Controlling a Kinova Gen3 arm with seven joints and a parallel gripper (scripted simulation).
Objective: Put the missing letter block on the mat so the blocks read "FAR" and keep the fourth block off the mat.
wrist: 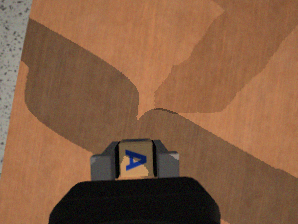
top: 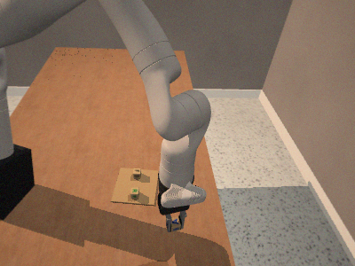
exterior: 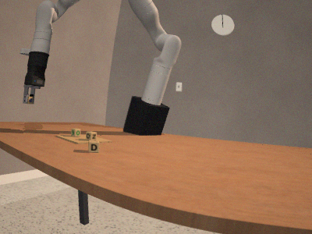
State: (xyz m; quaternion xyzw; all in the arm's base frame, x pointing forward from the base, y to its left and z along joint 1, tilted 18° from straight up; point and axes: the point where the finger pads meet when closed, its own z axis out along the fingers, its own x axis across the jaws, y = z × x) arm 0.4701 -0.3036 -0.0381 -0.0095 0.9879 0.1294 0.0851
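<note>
Now: hand 8 cm past the tan mat, 22 cm to the right of it and 12 cm above it. Also, from my hand: block (right at my hand).
</note>
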